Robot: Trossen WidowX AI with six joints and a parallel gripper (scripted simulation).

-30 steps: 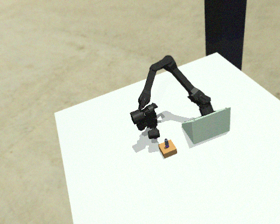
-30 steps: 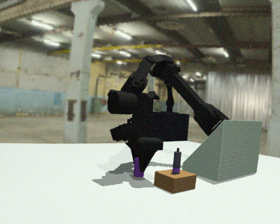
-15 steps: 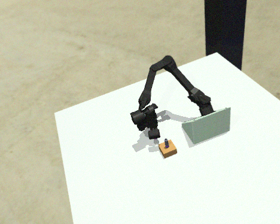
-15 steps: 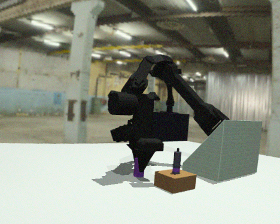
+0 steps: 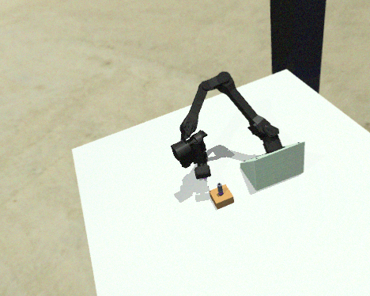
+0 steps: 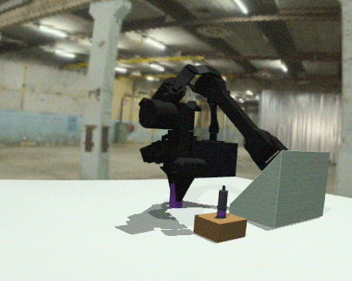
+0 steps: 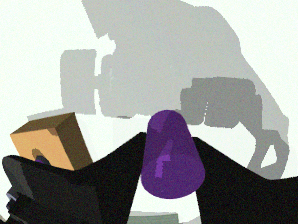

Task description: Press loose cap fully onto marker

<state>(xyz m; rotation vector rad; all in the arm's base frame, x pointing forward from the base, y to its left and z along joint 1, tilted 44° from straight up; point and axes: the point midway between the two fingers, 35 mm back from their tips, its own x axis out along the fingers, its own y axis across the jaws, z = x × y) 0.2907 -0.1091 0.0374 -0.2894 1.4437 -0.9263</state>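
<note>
Right now my gripper tip is 1 cm past the brown holder block, 13 cm to the right of it and 3 cm above it. From my gripper tip the other things lie so: marker cap (1 cm above).
</note>
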